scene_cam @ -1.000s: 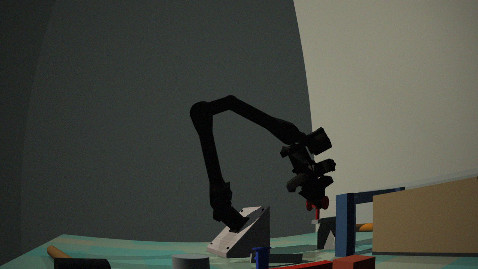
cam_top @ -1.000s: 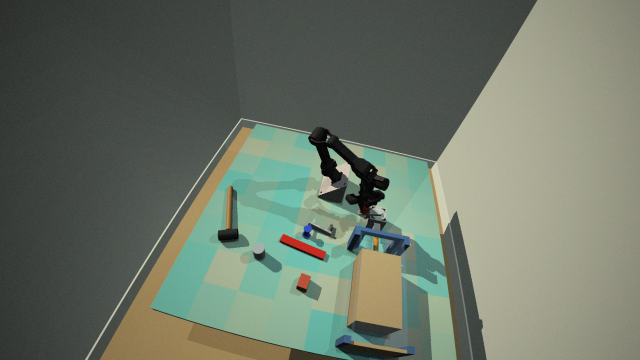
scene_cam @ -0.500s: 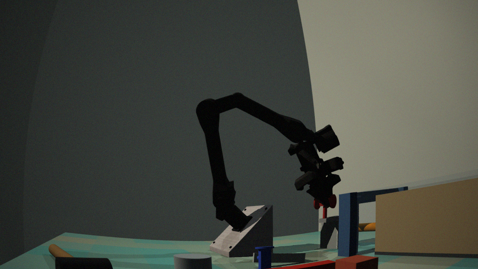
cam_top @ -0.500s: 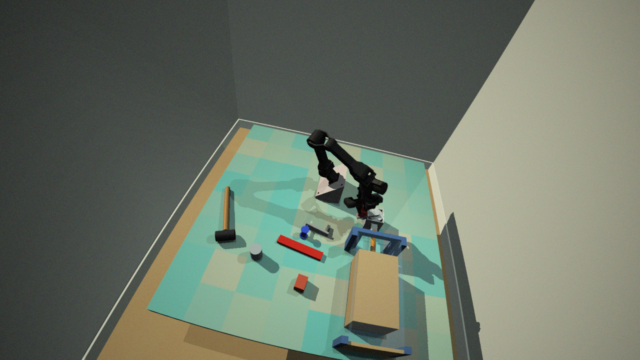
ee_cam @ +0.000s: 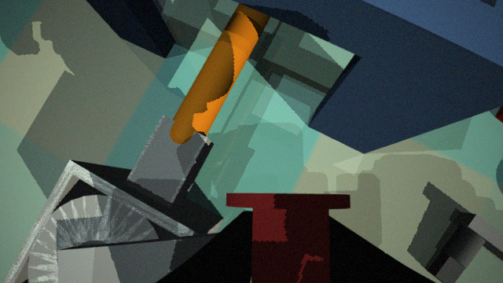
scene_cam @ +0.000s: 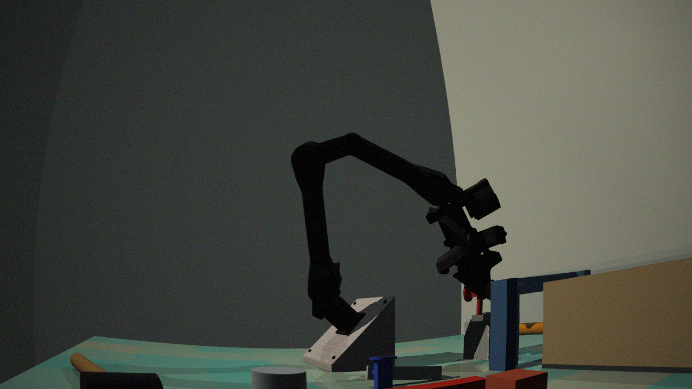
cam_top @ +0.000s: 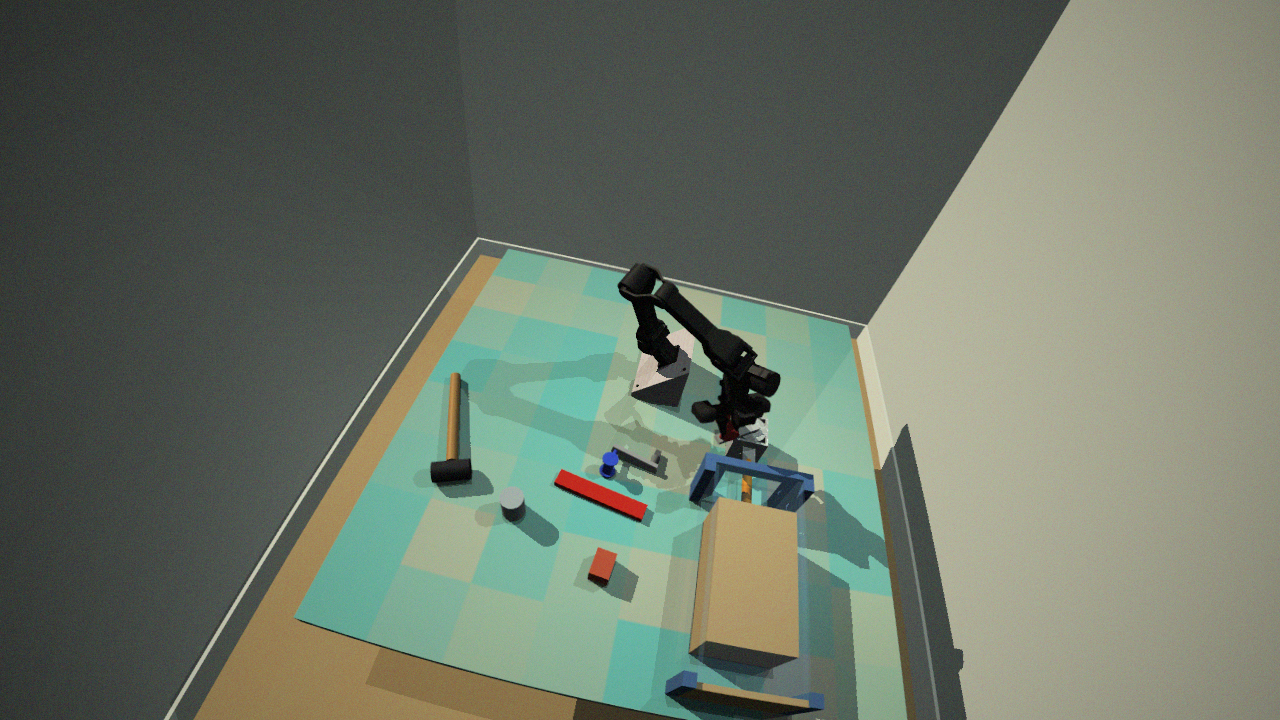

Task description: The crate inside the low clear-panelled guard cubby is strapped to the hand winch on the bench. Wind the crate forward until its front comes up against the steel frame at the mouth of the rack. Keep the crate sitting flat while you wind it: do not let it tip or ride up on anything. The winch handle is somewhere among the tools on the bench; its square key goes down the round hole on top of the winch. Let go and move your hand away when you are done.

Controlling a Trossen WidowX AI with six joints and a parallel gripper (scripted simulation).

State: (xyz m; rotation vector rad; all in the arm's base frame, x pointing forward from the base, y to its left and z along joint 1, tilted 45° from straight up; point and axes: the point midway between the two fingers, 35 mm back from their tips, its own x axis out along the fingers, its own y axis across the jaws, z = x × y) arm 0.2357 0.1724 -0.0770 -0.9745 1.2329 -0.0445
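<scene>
Now: gripper tip 40 mm past the winch handle, 20 mm to the right of it and 30 mm above it. Also, from my gripper tip: red knob 20 mm behind, 10 mm to the right; then blue steel frame 80 mm ahead, 80 mm to the left, 30 mm below; then grey winch 90 mm behind, 60 mm to the left, 100 mm below.
</scene>
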